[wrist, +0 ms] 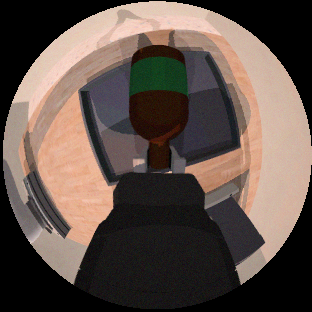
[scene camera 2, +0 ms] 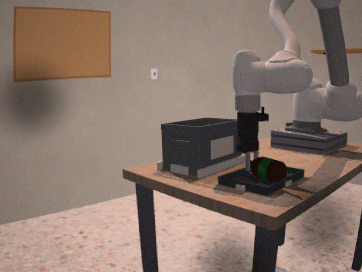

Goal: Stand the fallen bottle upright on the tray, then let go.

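Pixels of known places: gripper, fingertip midpoint: [wrist: 158, 152] [scene camera 2: 251, 170]; arm's base, link origin: [wrist: 38, 211] [scene camera 2: 306, 130].
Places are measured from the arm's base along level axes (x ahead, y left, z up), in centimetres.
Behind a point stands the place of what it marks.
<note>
A brown bottle [scene camera 2: 272, 171] @[x 70.6, y 27.5, z -2.8 cm] [wrist: 158, 111] @[x 65.9, y 19.5, z -0.1 cm] with a green band lies on its side over the dark tray [scene camera 2: 230, 186] @[x 79.0, y 17.3, z -7.8 cm] [wrist: 95, 135] @[x 54.4, y 19.5, z -7.1 cm]. In the wrist view its neck points toward the gripper and its base points away. My gripper [scene camera 2: 251, 164] @[x 64.7, y 14.2, z -5.8 cm] [wrist: 158, 152] @[x 64.7, y 14.2, z -5.8 cm] points straight down and is shut on the bottle's neck, with one finger on each side of it. In the scene view the fingers partly hide the neck. Whether the bottle's body touches the tray floor is hard to tell.
A large dark grey box [scene camera 2: 187, 150] @[x 78.7, y -3.8, z 0.8 cm] [wrist: 232, 230] @[x 74.0, y 1.2, z 2.9 cm] stands on the wooden table [scene camera 2: 200, 196] @[x 90.8, y 16.3, z -8.4 cm] beside the tray. The arm's base block [scene camera 2: 308, 140] @[x 14.2, y 9.3, z -2.3 cm] [wrist: 47, 205] @[x 14.4, y 2.9, z -4.8 cm] stands at the back right of the table in the scene view. The table's front edge runs near the tray.
</note>
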